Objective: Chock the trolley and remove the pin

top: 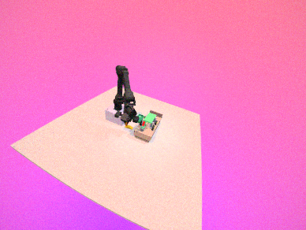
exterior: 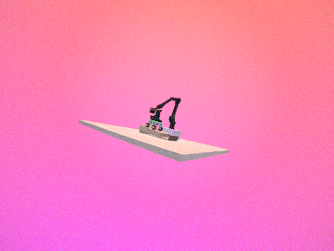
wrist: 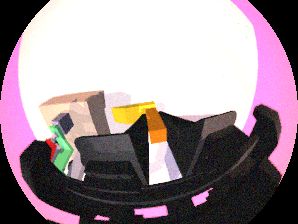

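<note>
Now: gripper tip 140 mm short of the red-headed stop pin, 40 mm below it and 20 mm to the right of it. From my gripper tip the other things lie so: yellow chock: 20 mm ahead, 10 mm below; then trolley: 160 mm ahead, 120 mm to the left, 20 mm above.
</note>
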